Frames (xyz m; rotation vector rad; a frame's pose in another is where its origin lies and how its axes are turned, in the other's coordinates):
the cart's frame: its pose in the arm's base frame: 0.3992 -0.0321 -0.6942 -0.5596 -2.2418 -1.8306
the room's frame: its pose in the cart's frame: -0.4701 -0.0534 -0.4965 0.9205 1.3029 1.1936
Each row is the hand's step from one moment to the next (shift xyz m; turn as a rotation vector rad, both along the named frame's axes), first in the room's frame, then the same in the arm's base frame.
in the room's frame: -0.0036 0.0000 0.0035 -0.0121 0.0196 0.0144
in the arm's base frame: -0.0046 0.0012 -0.0015 -0.0124 0.0235 -0.0055
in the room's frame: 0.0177 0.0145 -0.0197 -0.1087 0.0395 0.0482
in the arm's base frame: 0.0288 0.0073 0.0050 -0.0812 0.0577 -0.0760
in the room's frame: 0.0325 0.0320 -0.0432 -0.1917 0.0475 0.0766
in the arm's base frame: 0.0603 0.0167 0.0055 -0.1422 0.0782 -0.1362
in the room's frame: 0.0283 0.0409 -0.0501 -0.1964 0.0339 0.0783
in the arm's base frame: 0.0665 0.0235 -0.0022 -0.1495 0.0660 -0.1384
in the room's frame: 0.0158 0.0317 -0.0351 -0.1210 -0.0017 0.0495
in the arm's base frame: 0.0455 0.0196 -0.0053 -0.0993 0.0193 -0.0828
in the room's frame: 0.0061 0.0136 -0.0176 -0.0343 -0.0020 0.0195
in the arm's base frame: 0.0213 0.0078 -0.0041 -0.0332 0.0056 -0.0208
